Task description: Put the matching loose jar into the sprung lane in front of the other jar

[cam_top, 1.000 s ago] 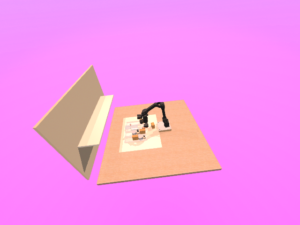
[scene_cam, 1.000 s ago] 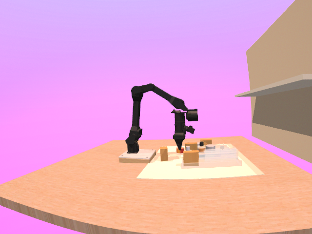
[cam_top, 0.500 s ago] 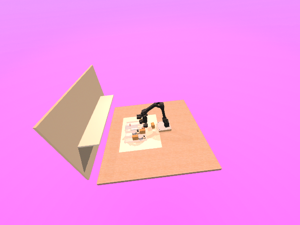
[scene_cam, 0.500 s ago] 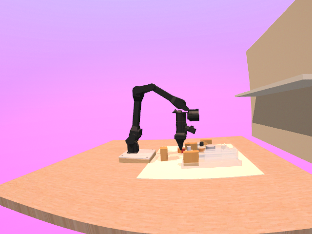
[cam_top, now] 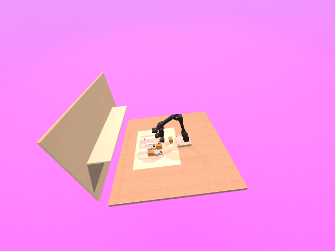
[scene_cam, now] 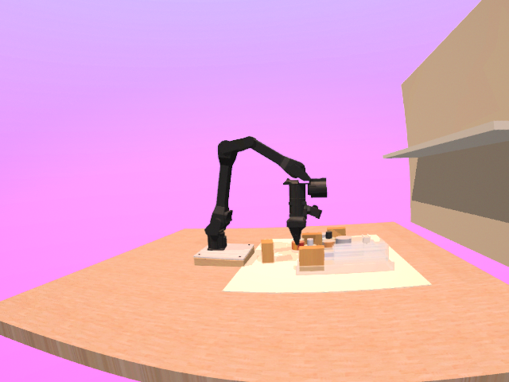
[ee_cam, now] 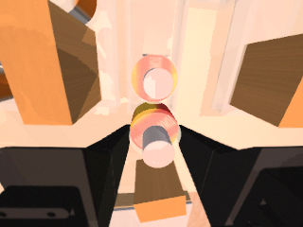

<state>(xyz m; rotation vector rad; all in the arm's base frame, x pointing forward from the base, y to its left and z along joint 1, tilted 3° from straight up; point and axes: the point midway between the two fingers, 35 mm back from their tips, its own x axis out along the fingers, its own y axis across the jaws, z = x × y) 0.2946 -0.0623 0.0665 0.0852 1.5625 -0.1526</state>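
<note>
My gripper tip is 11 cm past the block and 2 cm above it. Also, from my gripper tip: shelf: 54 cm ahead, 31 cm above, 5 cm to the right; clear lane rack: 18 cm ahead, 5 cm to the right, 4 cm below.
</note>
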